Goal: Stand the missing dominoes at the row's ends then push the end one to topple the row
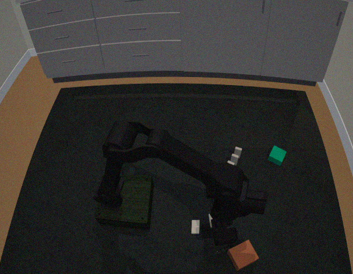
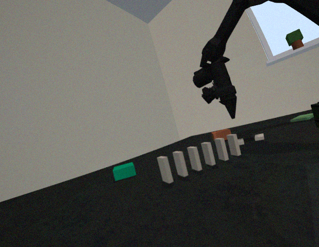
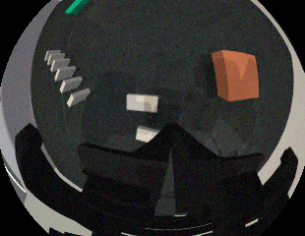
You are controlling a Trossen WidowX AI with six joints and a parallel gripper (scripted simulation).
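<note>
The orange block lies 10 cm ahead of my gripper tip, 8 cm to the right of it and 6 cm below it. From my gripper tip the other things lie so: green cube: 34 cm to the left, 20 cm ahead, 7 cm below.
</note>
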